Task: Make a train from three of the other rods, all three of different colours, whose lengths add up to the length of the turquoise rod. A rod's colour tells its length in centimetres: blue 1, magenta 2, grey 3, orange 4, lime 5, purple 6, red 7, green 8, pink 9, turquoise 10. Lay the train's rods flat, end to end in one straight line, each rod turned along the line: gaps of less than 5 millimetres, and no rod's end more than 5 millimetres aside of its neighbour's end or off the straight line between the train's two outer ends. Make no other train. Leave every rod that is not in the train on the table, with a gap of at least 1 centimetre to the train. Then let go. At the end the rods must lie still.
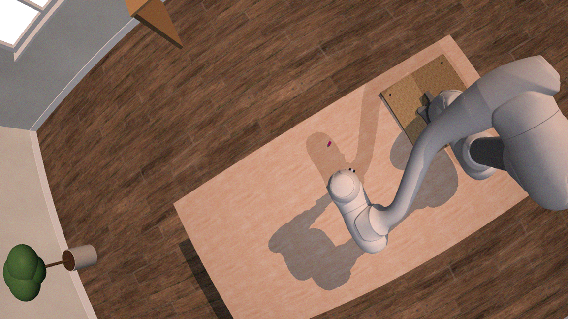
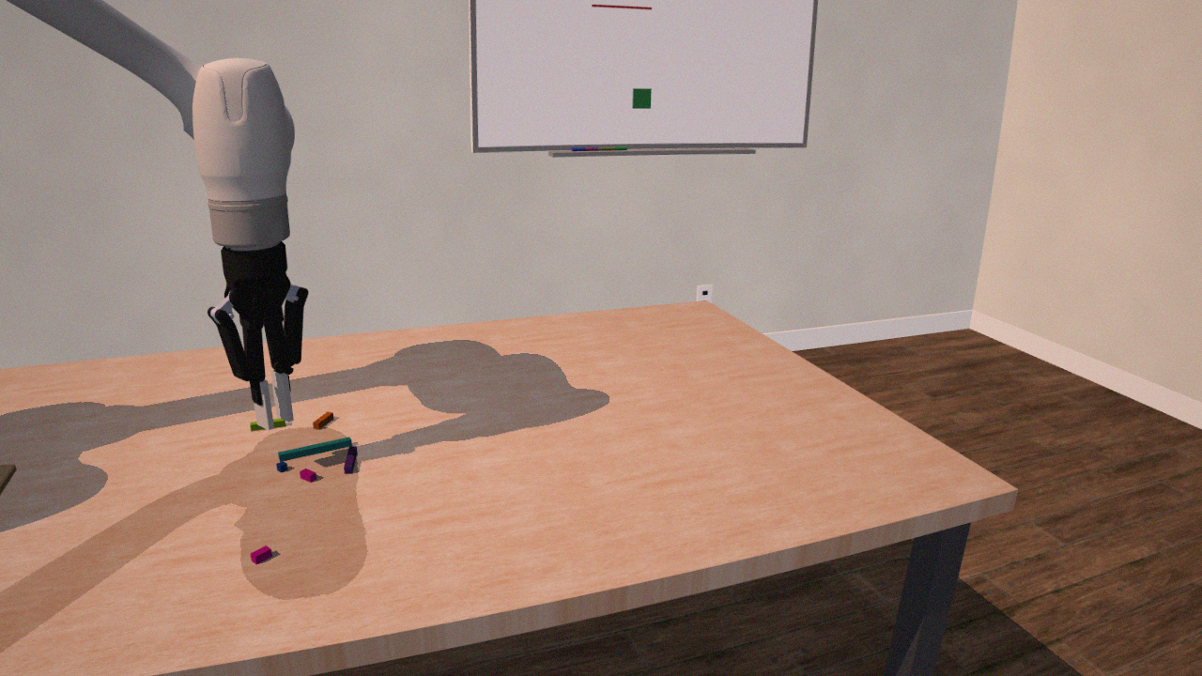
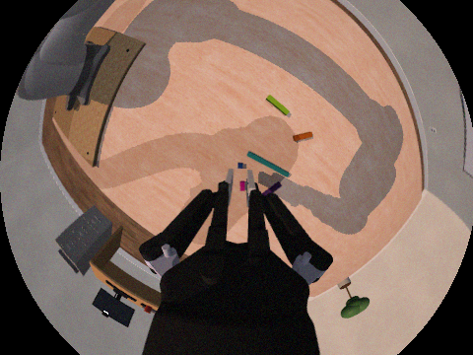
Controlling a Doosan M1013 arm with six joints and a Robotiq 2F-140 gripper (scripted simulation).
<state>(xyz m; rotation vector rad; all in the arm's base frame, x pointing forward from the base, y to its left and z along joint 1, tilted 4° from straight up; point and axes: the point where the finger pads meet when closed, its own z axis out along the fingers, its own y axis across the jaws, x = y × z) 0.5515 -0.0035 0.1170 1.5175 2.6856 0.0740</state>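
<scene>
The blue rod is 10 cm below my hand. The rest, counted from my hand: purple rod (10 cm below, 9 cm ahead, 1 cm to the right); turquoise rod (10 cm below, 5 cm ahead, 4 cm to the left); lime rod (14 cm to the left, 10 cm below, 1 cm behind).
</scene>
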